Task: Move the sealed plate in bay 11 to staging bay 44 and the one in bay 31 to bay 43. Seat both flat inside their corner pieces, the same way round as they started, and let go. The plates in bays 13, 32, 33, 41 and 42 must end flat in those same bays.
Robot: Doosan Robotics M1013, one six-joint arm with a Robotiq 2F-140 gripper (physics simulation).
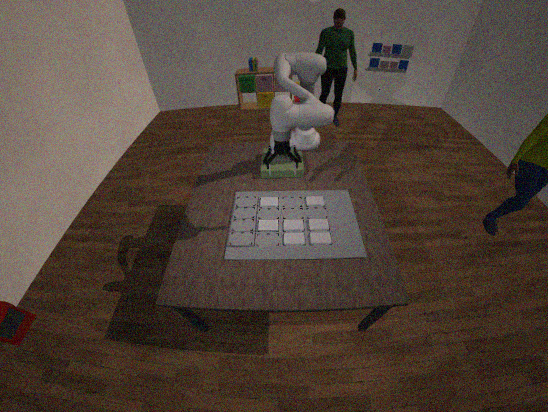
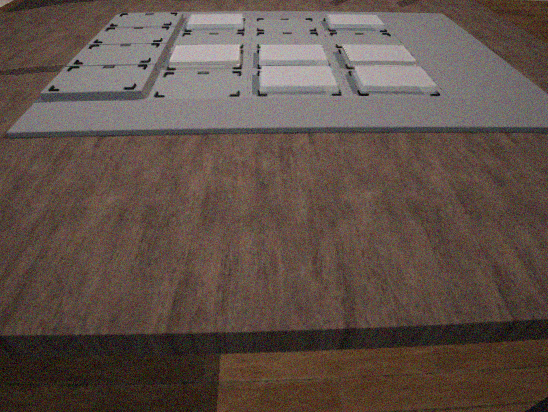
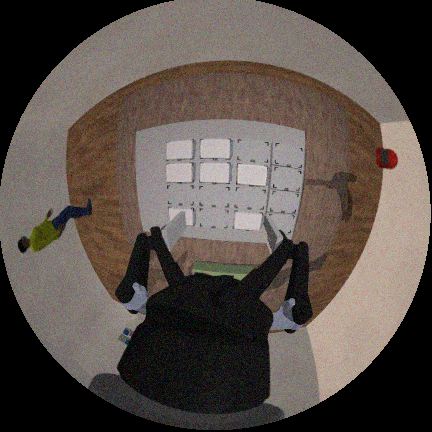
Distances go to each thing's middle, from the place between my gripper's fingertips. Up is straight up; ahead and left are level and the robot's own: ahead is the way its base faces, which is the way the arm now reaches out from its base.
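From my hand, the bay 43 [image 2: 181, 85] is a good way ahead of it, a good way to the right of it and far below it. The staging bay 44 [image 3: 283, 153] is a fair way ahead of my hand, far to the right of it and far below it. Going by their middles, the bay 43 is the nearest to my hand of the things named here.
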